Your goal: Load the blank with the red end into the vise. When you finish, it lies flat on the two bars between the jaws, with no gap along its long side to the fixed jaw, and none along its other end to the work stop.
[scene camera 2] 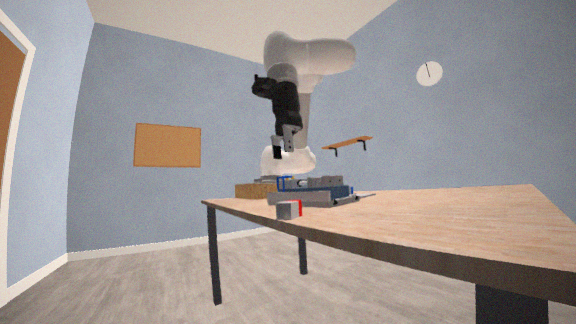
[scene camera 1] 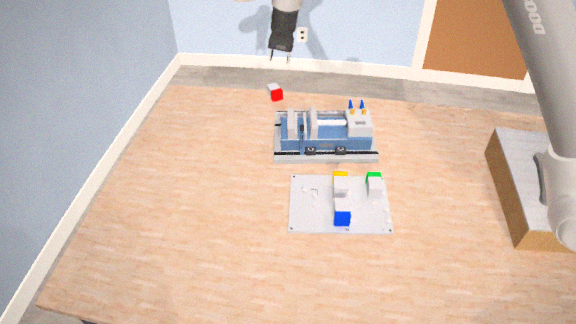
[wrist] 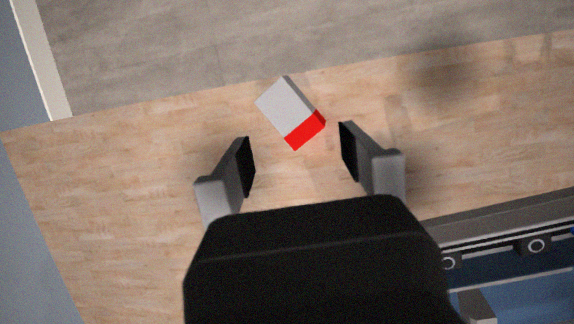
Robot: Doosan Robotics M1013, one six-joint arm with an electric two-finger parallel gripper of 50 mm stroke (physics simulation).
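Note:
The grey blank with the red end [scene camera 1: 274, 90] [scene camera 2: 288, 210] [wrist: 285, 107] lies flat on the table near its far edge, turned at an angle in the wrist view, apart from the vise. My gripper [scene camera 1: 280, 60] [scene camera 2: 283, 154] [wrist: 295, 147] is open and empty, above the table. In the wrist view the blank shows just beyond the fingertips, its red end towards the gap between them. The blue and grey vise [scene camera 1: 330, 145] [scene camera 2: 320, 192] [wrist: 530, 295] stands beside the blank. Scene camera 1 shows its two upright grey jaws with a gap between them. The bars are too small to tell.
A light grey plate [scene camera 1: 305, 220] in front of the vise bears blanks with a yellow end [scene camera 1: 340, 174], a green end [scene camera 1: 374, 176] and a blue end [scene camera 1: 342, 218]. Blue prongs [scene camera 1: 356, 104] stand up at the vise's right end. The robot's wooden base block [scene camera 1: 504, 190] is at the right.

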